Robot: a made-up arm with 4 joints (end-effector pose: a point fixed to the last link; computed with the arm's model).
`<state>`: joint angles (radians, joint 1 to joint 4).
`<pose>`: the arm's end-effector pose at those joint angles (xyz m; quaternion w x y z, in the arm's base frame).
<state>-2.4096 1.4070 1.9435 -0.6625</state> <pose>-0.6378 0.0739 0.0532 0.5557 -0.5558 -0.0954 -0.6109</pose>
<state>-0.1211 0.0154 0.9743 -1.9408</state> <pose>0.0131 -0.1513 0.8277 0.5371 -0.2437 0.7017 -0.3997</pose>
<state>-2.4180 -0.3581 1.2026 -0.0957</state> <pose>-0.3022 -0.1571 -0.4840 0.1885 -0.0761 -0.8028 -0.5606</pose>
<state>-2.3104 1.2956 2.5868 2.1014</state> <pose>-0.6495 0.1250 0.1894 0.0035 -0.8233 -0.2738 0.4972</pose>
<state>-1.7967 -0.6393 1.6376 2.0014</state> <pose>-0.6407 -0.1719 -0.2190 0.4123 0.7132 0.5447 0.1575</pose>
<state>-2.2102 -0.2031 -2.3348 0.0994</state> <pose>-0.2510 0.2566 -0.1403 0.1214 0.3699 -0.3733 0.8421</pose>
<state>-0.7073 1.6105 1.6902 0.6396</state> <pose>0.0879 -0.1082 0.7429 0.6579 -0.5363 0.0872 0.5215</pose>
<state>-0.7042 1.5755 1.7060 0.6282</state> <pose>0.0790 -0.1028 0.7537 0.6529 -0.5513 0.0797 0.5133</pose>
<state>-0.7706 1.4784 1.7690 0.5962</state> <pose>0.0037 -0.0825 0.7852 0.6327 -0.6149 0.0353 0.4694</pose>
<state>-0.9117 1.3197 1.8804 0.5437</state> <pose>-0.1561 -0.0461 0.8060 0.5883 -0.7179 -0.0400 0.3700</pose>
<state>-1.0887 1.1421 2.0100 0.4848</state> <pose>-0.3557 -0.0035 0.7653 0.5237 -0.8138 -0.1147 0.2244</pose>
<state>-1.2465 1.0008 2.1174 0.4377</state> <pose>-0.5124 0.0315 0.6747 0.4617 -0.8677 -0.1642 0.0836</pose>
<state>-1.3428 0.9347 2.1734 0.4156</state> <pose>-0.5873 0.0493 0.6035 0.4265 -0.8851 -0.1863 0.0033</pose>
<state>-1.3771 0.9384 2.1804 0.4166</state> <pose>-0.6021 0.0513 0.5838 0.4207 -0.8867 -0.1917 -0.0098</pose>
